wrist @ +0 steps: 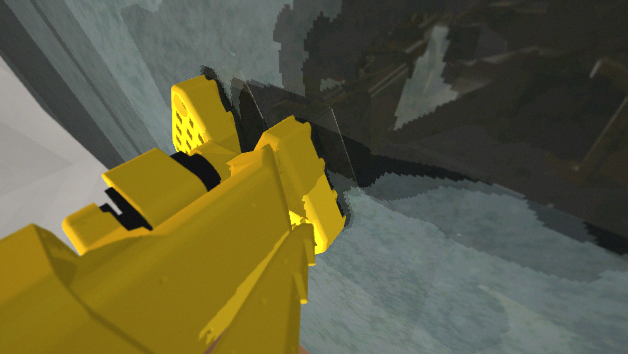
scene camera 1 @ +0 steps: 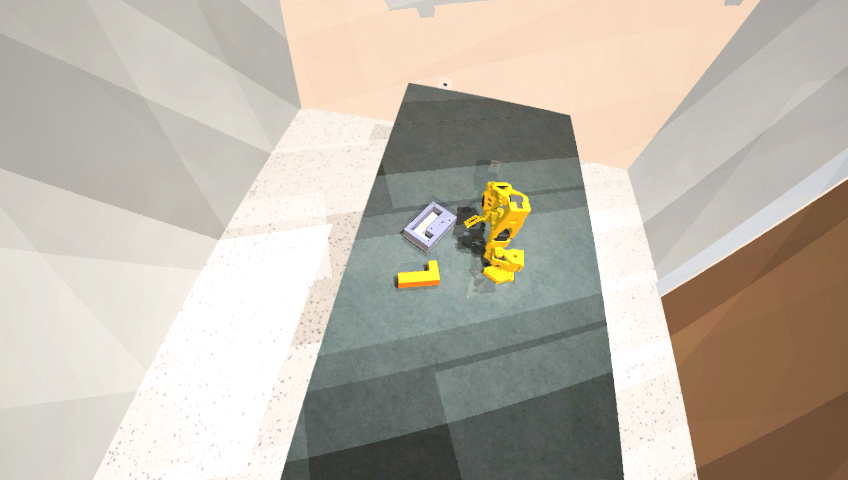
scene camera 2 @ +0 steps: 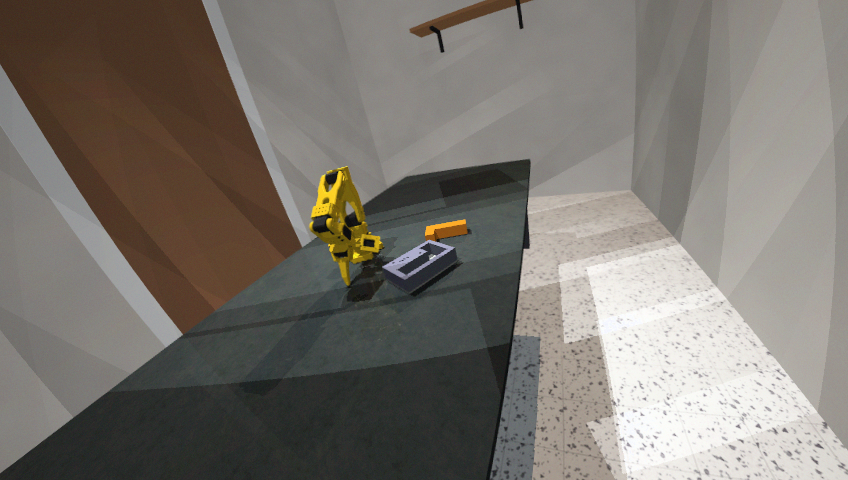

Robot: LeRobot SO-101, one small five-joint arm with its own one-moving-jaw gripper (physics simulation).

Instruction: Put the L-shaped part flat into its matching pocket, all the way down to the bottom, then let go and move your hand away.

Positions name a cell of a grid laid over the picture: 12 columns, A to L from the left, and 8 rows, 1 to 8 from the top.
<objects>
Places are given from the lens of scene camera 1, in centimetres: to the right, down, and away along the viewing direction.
orange L-shaped part (scene camera 1: G5): 2, 10, 87
</objects>
